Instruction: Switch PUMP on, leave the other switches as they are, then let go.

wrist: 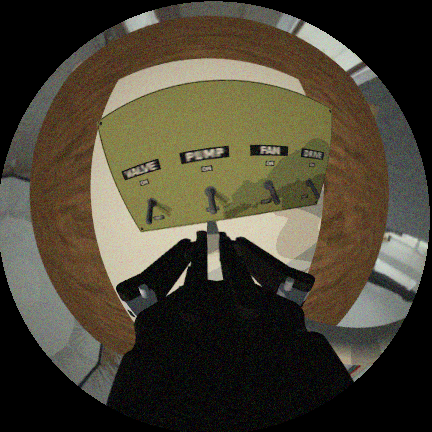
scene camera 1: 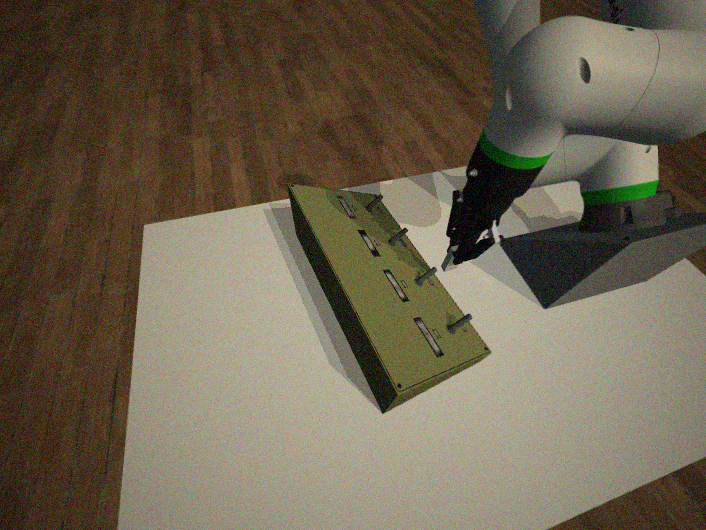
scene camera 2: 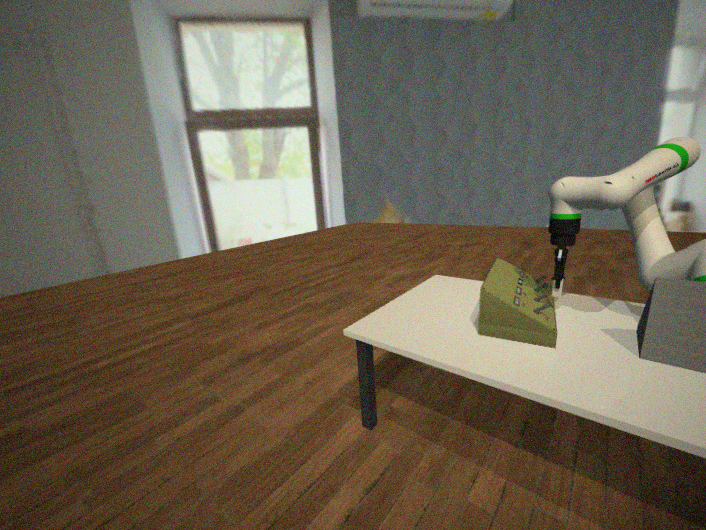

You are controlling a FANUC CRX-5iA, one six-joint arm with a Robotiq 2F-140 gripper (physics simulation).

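Frame: origin at the arm's base, x ahead, y left, z up, level; metres.
Where they show: gripper, between the fingertips: [wrist: 211, 229] [scene camera 1: 448, 267] [scene camera 2: 556, 296]; arm's base, origin of its link: [scene camera 1: 619, 226].
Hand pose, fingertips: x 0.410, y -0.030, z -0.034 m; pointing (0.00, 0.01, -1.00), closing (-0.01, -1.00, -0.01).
Observation:
Each offset is from my fingertips to the top centre of the thing. "spot": to the spot under its first point. Level surfaces: height alone.
The olive switch box [scene camera 1: 347, 268] [scene camera 2: 507, 322] [wrist: 215, 115] has a sloping face with labelled levers. In the wrist view the PUMP lever @(0.001 m right, 0.047 m ahead, 0.007 m up) [scene camera 1: 425, 276] [wrist: 212, 201] is second from left, below its label @(0.009 m left, 0.128 m ahead, 0.009 m up) [wrist: 204, 154]. It tilts to the low edge, away from its ON mark @(spot: 0.006 m left, 0.103 m ahead, 0.009 m down) [wrist: 206, 169]. The VALVE lever @(0.118 m left, 0.032 m ahead, 0.007 m up) [scene camera 1: 459, 323] [wrist: 150, 212], FAN lever @(0.120 m right, 0.063 m ahead, 0.007 m up) [scene camera 1: 398, 236] [wrist: 272, 192] and DRIVE lever @(0.239 m right, 0.078 m ahead, 0.007 m up) [scene camera 1: 374, 203] [wrist: 313, 189] also tilt away from ON. My gripper [scene camera 1: 448, 262] [scene camera 2: 557, 292] [wrist: 211, 229] is shut and empty, its tips just off the box's low edge, in line with the PUMP lever and seemingly apart from it.
The box stands on a white table @(0.124 m down) [scene camera 1: 228, 444] [scene camera 2: 422, 308]. The arm's dark pedestal [scene camera 1: 570, 262] [scene camera 2: 675, 325] stands on the table on the lever side of the box. The arm's shadow falls over the FAN and DRIVE end.

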